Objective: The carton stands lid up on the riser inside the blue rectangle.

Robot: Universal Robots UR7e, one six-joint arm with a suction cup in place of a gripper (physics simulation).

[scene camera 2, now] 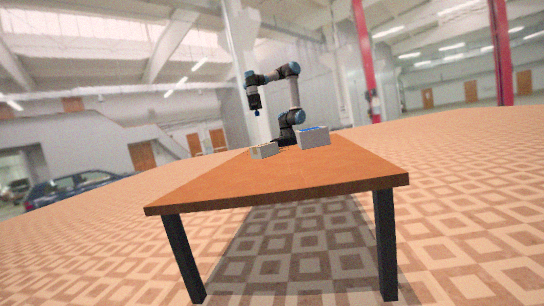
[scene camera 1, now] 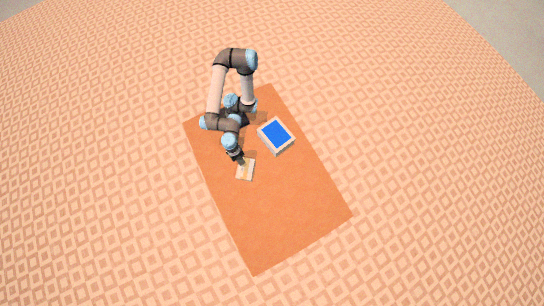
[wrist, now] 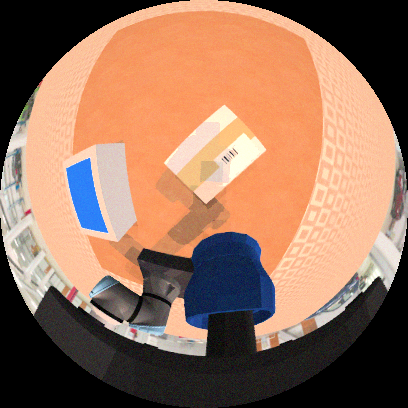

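Seen in the pictures: end effector, tool point: (scene camera 2: pixel 257 115) (wrist: pixel 226 260); arm's base, origin of the base link: (scene camera 2: pixel 287 137) (scene camera 1: pixel 234 113) (wrist: pixel 162 283).
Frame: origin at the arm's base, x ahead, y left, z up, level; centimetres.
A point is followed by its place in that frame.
The carton (scene camera 1: pixel 245 169) @(x 46.9, y -18.2, z 2.1 cm) (scene camera 2: pixel 264 150) @(x 53.6, y -16.9, z -1.3 cm) (wrist: pixel 215 155) @(x 45.6, y -18.0, z 2.1 cm) lies flat on the table, its broad face with a tan tape band and a barcode label facing up. The riser (scene camera 1: pixel 285 148) @(x 50.1, y 17.8, z -1.5 cm) (scene camera 2: pixel 314 140) @(x 50.1, y 17.0, z -1.5 cm) (wrist: pixel 116 185) @(x 39.1, y 7.2, z -0.2 cm) is a pale block standing apart from the carton, nearer the arm's base. The blue rectangle (scene camera 1: pixel 276 133) @(x 37.6, y 17.3, z 5.9 cm) (scene camera 2: pixel 309 129) @(x 40.3, y 16.2, z 5.8 cm) (wrist: pixel 86 195) @(x 38.4, y 14.2, z 5.9 cm) covers most of its top, and nothing rests on it. My gripper, a blue suction cup (scene camera 2: pixel 257 113) (wrist: pixel 227 275), is open and holds nothing. It hangs well above the table, close to over the carton; in scene camera 1 the cup is hard to make out.
The orange-brown table (scene camera 1: pixel 290 200) @(x 85.8, y -3.1, z -6.1 cm) (scene camera 2: pixel 280 177) @(x 107.7, y -6.3, z -6.1 cm) (wrist: pixel 200 60) @(x 75.3, y -13.9, z -6.1 cm) carries these things. The arm's base stands at the table's far end in the scene camera 2 view, behind the carton and the riser. The arm's shadow falls on the table and across part of the carton.
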